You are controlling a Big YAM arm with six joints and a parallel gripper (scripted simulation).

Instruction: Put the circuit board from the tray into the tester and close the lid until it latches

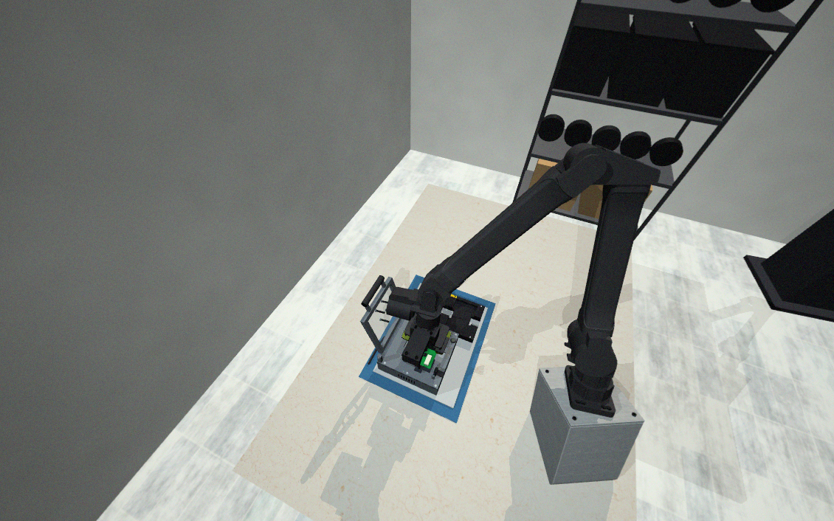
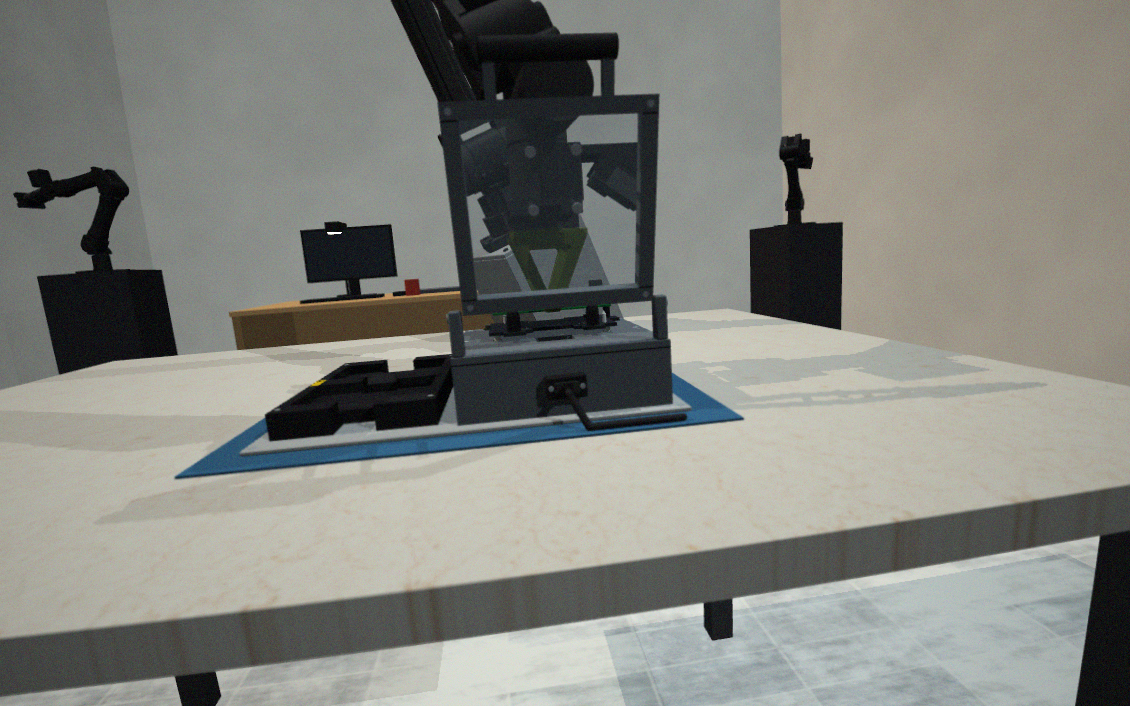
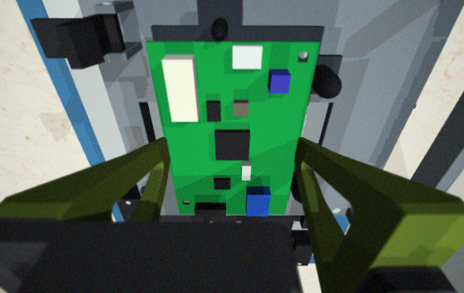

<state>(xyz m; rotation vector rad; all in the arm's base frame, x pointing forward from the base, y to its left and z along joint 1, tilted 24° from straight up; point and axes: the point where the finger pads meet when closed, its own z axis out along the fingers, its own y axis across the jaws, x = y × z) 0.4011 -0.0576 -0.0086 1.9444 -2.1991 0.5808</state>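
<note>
My gripper is now right at the green circuit board. Also, from my hand: latch hook (70 mm to the left, 50 mm behind); then dark plate (20 mm below, 10 mm ahead); then clear lid (120 mm ahead, 90 mm above, 20 mm to the right).
</note>
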